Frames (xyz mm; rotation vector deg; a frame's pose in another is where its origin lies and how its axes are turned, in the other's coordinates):
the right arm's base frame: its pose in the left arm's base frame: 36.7 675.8 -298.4 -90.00 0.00 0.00
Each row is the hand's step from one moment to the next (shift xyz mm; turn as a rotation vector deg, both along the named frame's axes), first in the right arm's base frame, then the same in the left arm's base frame.
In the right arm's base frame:
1: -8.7 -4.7 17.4 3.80 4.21 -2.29
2: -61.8 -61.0 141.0 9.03 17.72 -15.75
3: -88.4 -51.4 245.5 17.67 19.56 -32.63
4: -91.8 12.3 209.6 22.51 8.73 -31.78
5: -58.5 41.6 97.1 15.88 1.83 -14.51
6: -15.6 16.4 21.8 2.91 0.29 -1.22
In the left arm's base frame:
1: -8.7 17.4 4.7 3.80 -2.29 -4.21
2: -61.8 141.0 61.0 9.03 -15.75 -17.72
3: -88.4 245.5 51.4 17.67 -32.63 -19.56
4: -91.8 209.6 -12.3 22.51 -31.78 -8.73
5: -58.5 97.1 -41.6 15.88 -14.51 -1.83
6: -15.6 21.8 -16.4 2.91 -1.22 -0.29

